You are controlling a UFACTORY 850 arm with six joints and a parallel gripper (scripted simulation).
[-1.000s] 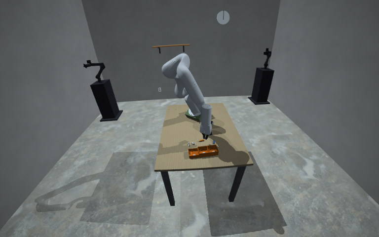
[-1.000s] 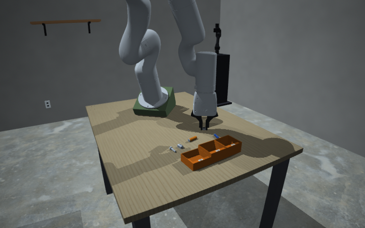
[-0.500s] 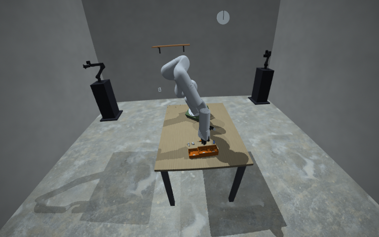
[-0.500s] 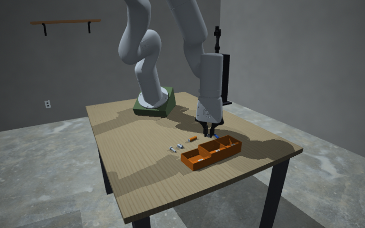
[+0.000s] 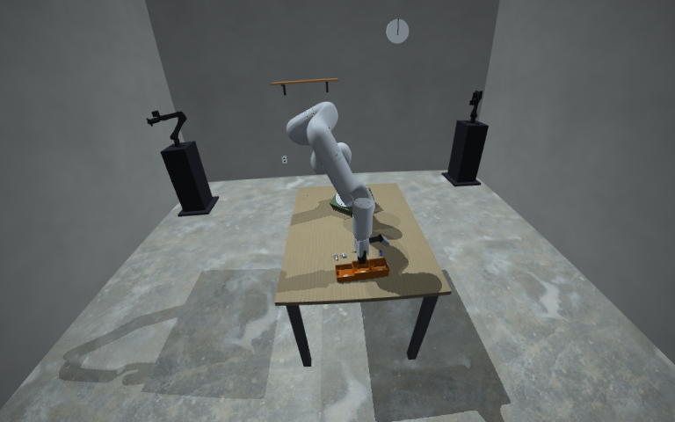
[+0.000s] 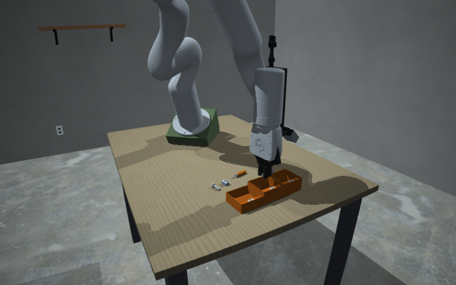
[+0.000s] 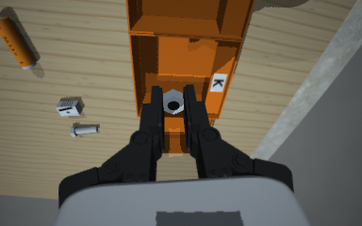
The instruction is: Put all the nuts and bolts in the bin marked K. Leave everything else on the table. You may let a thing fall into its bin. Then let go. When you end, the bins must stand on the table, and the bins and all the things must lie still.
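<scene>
My gripper is now 7 cm above the orange three-compartment bin and 1 cm short of it. From my hand the other things lie so: grey sharpener-like block: 13 cm behind, 8 cm below, 7 cm to the right; orange cylinder: 15 cm behind, 8 cm below, 1 cm to the left; silver hex nut: 2 cm below.
</scene>
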